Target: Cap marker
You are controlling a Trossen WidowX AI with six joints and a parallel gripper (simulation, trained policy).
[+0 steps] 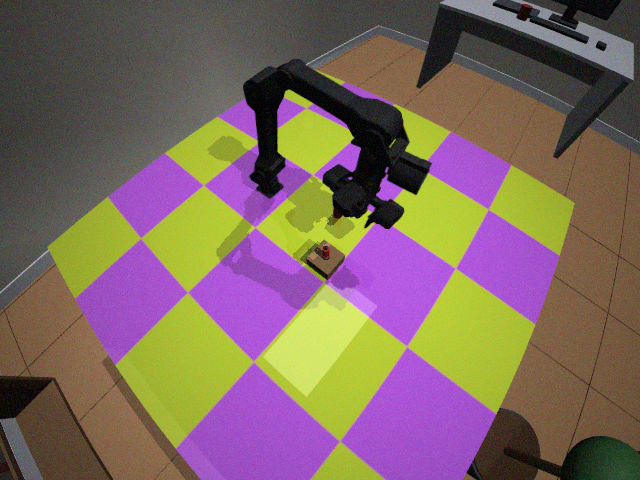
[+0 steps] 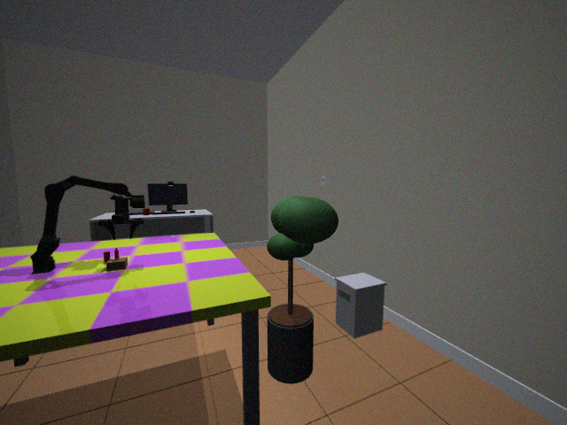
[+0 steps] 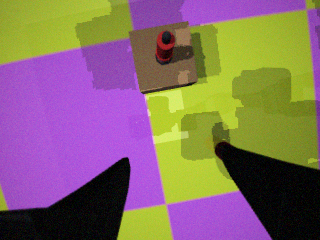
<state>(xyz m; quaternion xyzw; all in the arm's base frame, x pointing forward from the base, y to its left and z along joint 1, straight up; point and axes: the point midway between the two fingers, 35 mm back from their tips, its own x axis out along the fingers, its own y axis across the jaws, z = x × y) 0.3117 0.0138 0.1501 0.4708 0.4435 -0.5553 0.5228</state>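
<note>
Now: gripper tip 8 cm past the red cap, 5 cm to the right of it and 9 cm above it. Round my gripper tip: brown holder block (1 cm behind, 9 cm to the right, 10 cm below).
</note>
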